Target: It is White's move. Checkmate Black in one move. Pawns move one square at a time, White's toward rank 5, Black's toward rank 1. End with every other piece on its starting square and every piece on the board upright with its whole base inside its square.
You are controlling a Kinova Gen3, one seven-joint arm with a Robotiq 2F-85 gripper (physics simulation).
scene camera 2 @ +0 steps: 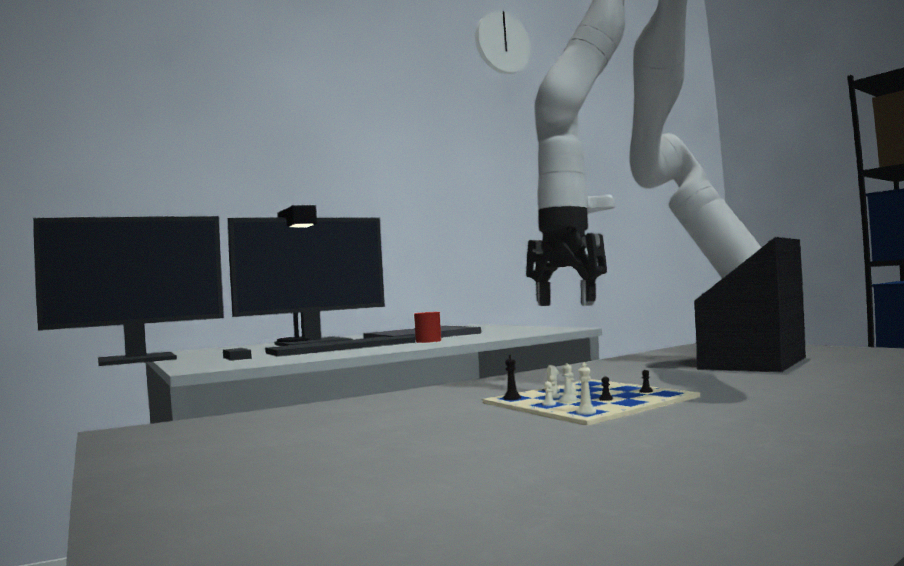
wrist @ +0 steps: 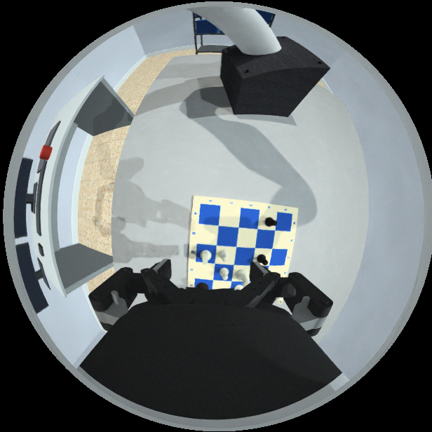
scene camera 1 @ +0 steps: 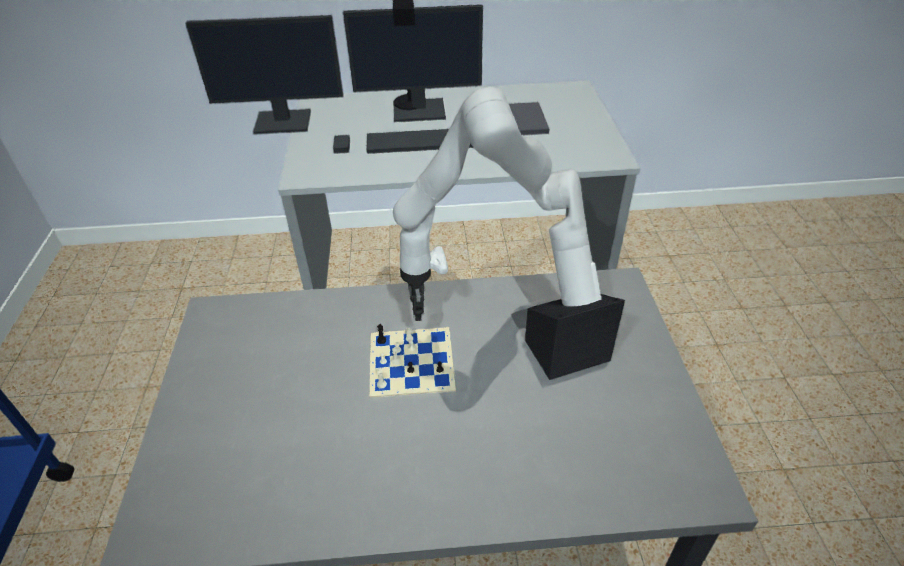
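Note:
My gripper is open and empty, high above the rear side of the chessboard. The black king stands on the rear-left corner square in scene camera 1. The white king stands on the front-left corner square there. A white pawn, a white knight and a tall white piece stand close together; further white pieces are partly hidden among them. Two black pawns stand apart nearer the front. Visible pieces look upright.
The robot's black base block stands right of the board on the grey table. Behind the table is a desk with two monitors and a red mug. A blue cart stands at the left.

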